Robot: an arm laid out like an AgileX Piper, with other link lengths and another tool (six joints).
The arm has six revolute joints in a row. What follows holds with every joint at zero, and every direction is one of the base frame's. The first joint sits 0.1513 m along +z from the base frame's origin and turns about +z. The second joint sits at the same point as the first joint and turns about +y. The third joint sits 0.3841 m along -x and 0.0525 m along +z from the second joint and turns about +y. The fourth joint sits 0.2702 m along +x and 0.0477 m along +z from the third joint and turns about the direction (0.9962, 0, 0.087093). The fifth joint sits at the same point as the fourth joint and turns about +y. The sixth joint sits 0.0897 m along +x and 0.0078 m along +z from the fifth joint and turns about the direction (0.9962, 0, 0.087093). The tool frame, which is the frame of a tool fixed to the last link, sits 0.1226 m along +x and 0.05 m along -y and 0.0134 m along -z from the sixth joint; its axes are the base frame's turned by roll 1.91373, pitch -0.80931 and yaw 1.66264 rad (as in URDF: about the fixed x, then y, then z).
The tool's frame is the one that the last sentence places.
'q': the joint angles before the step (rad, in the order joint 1, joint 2, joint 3, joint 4, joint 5, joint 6). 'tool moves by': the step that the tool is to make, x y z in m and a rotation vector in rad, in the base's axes. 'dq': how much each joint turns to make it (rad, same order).
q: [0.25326, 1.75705, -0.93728, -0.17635, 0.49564, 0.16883]
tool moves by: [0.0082, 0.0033, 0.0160, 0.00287, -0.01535, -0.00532]
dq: [0.00464, -0.01038, -0.05168, 0.00530, 0.04722, 0.00033]
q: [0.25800, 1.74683, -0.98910, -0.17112, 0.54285, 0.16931]
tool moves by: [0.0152, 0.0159, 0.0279, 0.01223, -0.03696, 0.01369]
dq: [0.02869, -0.01152, -0.09256, 0.00986, 0.06613, 0.00040]
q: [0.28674, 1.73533, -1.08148, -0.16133, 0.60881, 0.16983]
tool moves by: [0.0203, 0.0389, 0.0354, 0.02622, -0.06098, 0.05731]
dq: [0.07057, 0.00154, -0.12838, 0.01206, 0.06135, -0.00099]
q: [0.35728, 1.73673, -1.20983, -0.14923, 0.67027, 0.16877]
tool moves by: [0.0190, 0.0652, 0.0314, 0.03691, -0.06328, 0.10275]
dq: [0.11130, 0.03615, -0.15381, 0.01299, 0.04514, -0.00262]
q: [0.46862, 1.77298, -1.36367, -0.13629, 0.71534, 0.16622]
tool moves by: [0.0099, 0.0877, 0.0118, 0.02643, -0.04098, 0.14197]
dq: [0.13958, 0.08592, -0.16051, 0.00787, 0.02530, -0.00930]
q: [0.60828, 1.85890, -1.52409, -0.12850, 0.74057, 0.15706]
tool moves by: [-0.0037, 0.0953, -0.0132, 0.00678, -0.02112, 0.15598]
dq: [0.14035, 0.12223, -0.14585, 0.00346, 0.00123, -0.02015]
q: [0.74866, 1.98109, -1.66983, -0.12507, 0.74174, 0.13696]
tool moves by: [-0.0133, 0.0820, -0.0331, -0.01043, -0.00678, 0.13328]
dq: [0.11292, 0.13311, -0.11845, 0.00063, -0.01387, -0.02303]
